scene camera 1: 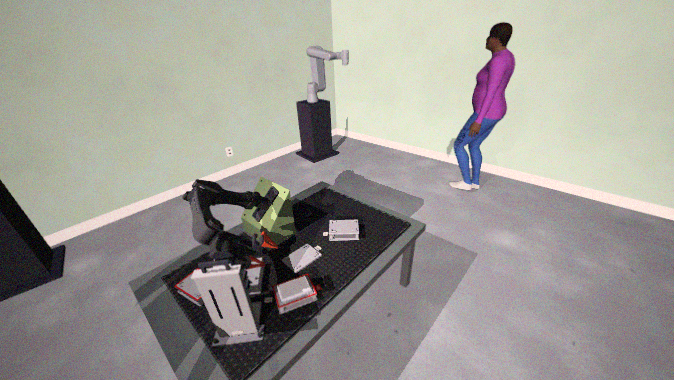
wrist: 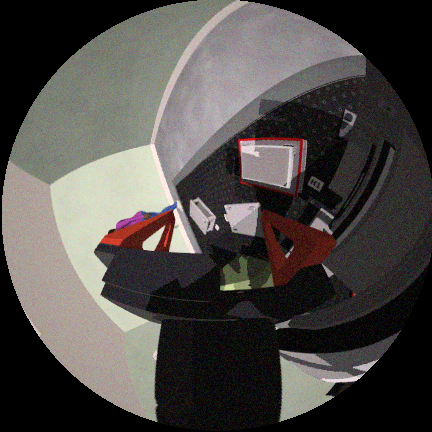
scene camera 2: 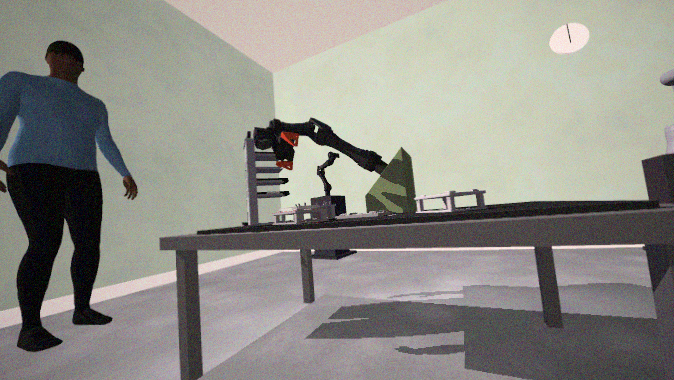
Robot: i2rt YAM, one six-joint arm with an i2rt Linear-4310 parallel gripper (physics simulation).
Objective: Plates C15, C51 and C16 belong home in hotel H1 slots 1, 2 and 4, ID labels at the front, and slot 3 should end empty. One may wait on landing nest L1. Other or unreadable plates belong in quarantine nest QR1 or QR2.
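Seen in the pictures: gripper, between the fingertips: (scene camera 1: 271, 256) (wrist: 217, 214) (scene camera 2: 293, 158); arm's base, origin of its link: (scene camera 1: 266, 204) (scene camera 2: 389, 173).
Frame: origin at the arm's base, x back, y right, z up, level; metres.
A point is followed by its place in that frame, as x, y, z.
Hotel H1 (scene camera 1: 224, 299) @[-0.490, 0.401, 0.025] (scene camera 2: 251, 185) @[-0.519, 0.335, -0.033] stands upright at one end of the table, with its shelves facing the arm; its H1 tag (wrist: 315, 183) @[-0.420, 0.239, -0.183] shows in the wrist view. Whether plates lie in its slots I cannot tell. My gripper (scene camera 1: 265, 251) @[-0.439, 0.191, 0.052] (scene camera 2: 288, 151) @[-0.439, 0.191, 0.052] (wrist: 217, 214) @[-0.439, 0.191, 0.052] is open with nothing between its fingers, raised beside the upper shelves. A pale plate (scene camera 1: 295, 288) @[-0.489, 0.139, -0.130] (wrist: 267, 165) @[-0.475, 0.153, -0.129] sits in a red-rimmed nest (scene camera 1: 314, 298) @[-0.554, 0.091, -0.171] (wrist: 302, 167) @[-0.458, 0.215, -0.179]. Another red-rimmed piece (scene camera 1: 186, 286) @[-0.146, 0.491, -0.144] is partly hidden behind the hotel. No plate ID is readable.
A raised grey nest (scene camera 1: 344, 228) @[-0.322, -0.283, -0.134] (scene camera 2: 450, 198) @[-0.396, -0.315, -0.148] (wrist: 202, 216) @[-0.316, -0.226, -0.133] and a low, angled grey nest (scene camera 1: 304, 257) @[-0.323, -0.014, -0.171] (wrist: 243, 218) @[-0.315, 0.001, -0.172] stand on the black mat (scene camera 1: 370, 245) @[-0.475, -0.328, -0.183]. The green arm mount (scene camera 1: 270, 215) @[-0.072, 0.017, -0.030] (scene camera 2: 395, 187) @[-0.107, -0.061, -0.076] (wrist: 245, 274) @[-0.120, 0.030, -0.099] is at the table's rear side. Two people stand beyond the table.
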